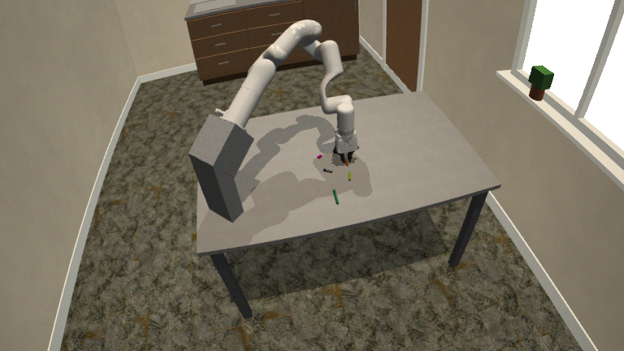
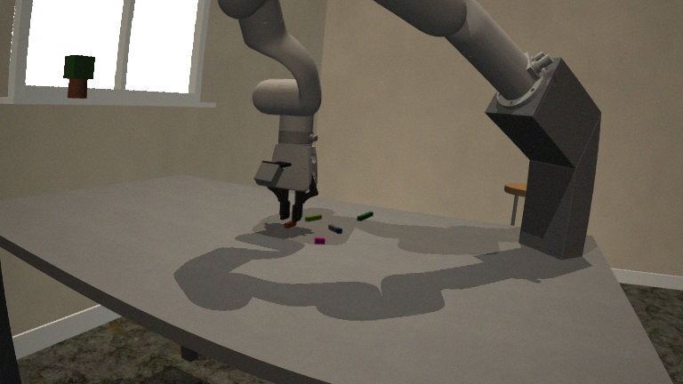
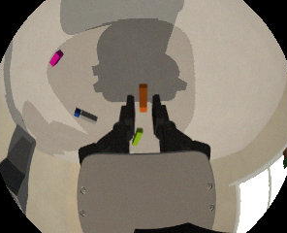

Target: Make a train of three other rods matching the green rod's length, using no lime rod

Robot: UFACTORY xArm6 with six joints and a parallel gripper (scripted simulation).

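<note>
Now: the orange rod 3 cm below my hand. Round my hand: lime rod (9 cm to the right, 3 cm below, 3 cm ahead); blue rod (9 cm behind, 6 cm to the right, 3 cm below); grey rod (7 cm to the right, 7 cm behind, 3 cm below).
</note>
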